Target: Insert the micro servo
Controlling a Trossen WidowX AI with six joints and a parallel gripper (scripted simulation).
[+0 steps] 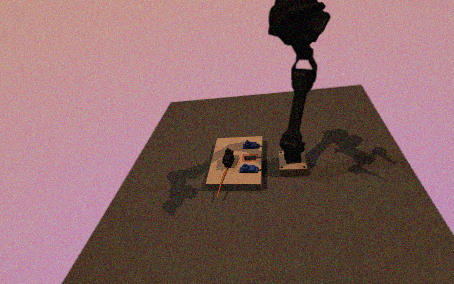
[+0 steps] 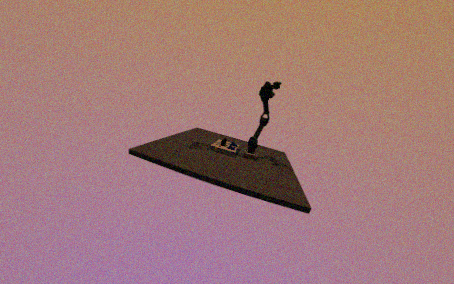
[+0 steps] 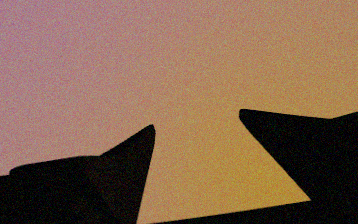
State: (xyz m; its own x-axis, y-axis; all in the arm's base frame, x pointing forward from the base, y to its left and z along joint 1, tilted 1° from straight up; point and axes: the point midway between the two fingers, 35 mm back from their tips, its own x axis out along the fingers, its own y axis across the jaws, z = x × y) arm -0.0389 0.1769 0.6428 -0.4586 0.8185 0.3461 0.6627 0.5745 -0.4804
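Now: the tan deck 68 cm below my gripper tip, 34 cm ahead of it and 23 cm to the right of it.
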